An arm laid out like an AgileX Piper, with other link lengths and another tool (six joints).
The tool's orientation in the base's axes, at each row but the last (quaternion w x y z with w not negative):
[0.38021, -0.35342, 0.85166, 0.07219]
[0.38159, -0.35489, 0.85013, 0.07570]
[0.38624, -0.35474, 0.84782, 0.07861]
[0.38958, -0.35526, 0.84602, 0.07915]
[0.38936, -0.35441, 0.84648, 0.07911]
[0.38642, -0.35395, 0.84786, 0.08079]
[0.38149, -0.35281, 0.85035, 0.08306]
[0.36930, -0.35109, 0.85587, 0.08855]
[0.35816, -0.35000, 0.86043, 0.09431]
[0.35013, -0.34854, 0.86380, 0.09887]
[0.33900, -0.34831, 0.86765, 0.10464]
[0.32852, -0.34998, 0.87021, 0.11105]
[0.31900, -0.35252, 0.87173, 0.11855]
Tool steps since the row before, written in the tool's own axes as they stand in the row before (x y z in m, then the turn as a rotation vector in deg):
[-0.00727, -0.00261, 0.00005, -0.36, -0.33, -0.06]
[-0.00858, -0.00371, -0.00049, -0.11, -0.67, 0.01]
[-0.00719, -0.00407, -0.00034, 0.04, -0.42, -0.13]
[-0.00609, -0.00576, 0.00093, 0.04, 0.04, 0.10]
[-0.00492, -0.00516, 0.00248, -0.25, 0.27, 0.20]
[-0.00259, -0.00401, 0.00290, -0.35, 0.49, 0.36]
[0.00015, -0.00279, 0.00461, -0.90, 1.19, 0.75]
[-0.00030, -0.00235, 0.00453, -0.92, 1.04, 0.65]
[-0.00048, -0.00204, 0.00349, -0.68, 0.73, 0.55]
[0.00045, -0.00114, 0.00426, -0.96, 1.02, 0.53]
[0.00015, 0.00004, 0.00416, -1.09, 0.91, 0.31]
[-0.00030, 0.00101, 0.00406, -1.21, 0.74, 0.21]
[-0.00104, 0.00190, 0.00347, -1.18, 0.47, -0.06]
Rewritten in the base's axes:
[0.00510, 0.00207, 0.00542, 0.35, -0.07, 0.34]
[0.00608, 0.00175, 0.00690, 0.50, -0.43, 0.17]
[0.00573, 0.00075, 0.00592, 0.18, -0.38, 0.12]
[0.00708, -0.00057, 0.00454, 0.02, 0.05, -0.10]
[0.00710, -0.00013, 0.00256, 0.05, 0.42, 0.00]
[0.00556, -0.00037, 0.00040, 0.05, 0.70, -0.07]
[0.00450, -0.00025, -0.00295, 0.07, 1.67, -0.04]
[0.00429, 0.00029, -0.00276, 0.12, 1.53, 0.06]
[0.00353, 0.00019, -0.00202, 0.15, 1.13, 0.00]
[0.00282, 0.00069, -0.00335, 0.09, 1.48, 0.18]
[0.00204, 0.00169, -0.00321, 0.12, 1.38, 0.44]
[0.00148, 0.00262, -0.00293, 0.25, 1.28, 0.60]
[0.00090, 0.00343, -0.00204, 0.29, 0.95, 0.79]

